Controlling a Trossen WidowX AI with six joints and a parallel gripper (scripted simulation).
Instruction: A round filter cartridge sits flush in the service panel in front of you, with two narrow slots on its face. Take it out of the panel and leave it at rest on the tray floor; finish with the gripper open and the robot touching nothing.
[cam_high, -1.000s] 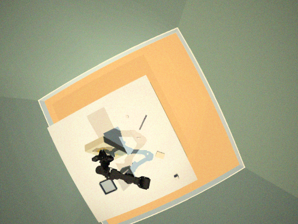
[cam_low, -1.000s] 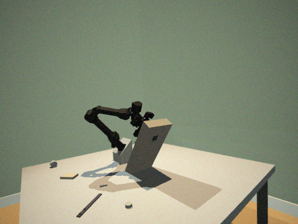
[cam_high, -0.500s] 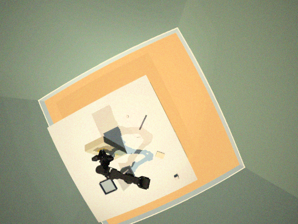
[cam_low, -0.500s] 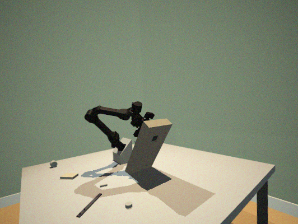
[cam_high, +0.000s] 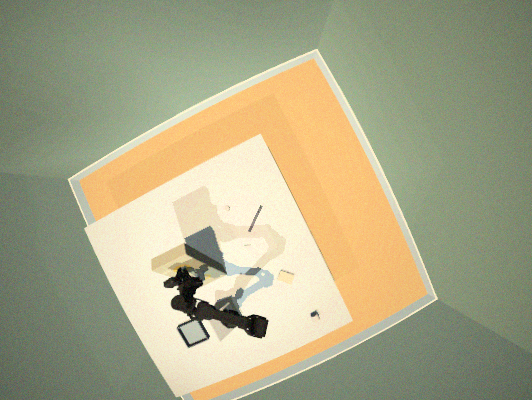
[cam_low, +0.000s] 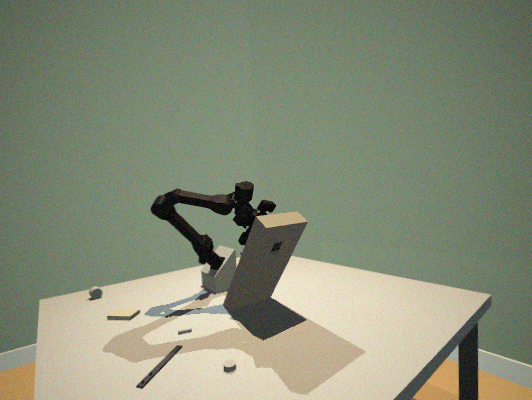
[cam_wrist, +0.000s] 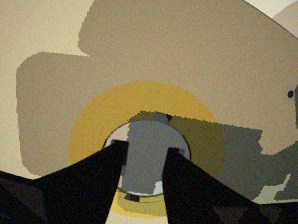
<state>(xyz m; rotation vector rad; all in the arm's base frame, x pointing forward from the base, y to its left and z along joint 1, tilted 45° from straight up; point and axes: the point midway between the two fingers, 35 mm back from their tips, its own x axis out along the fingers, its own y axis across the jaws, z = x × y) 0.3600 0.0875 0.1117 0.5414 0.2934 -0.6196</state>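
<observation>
Now: the round filter cartridge 1 cm ahead of my gripper tip and 1 cm below it. Round my gripper tip: service panel (4 cm behind, 8 cm below); dark-rimmed tray (42 cm behind, 30 cm to the left, 25 cm below); tan pad (38 cm behind, 38 cm to the right, 25 cm below).
</observation>
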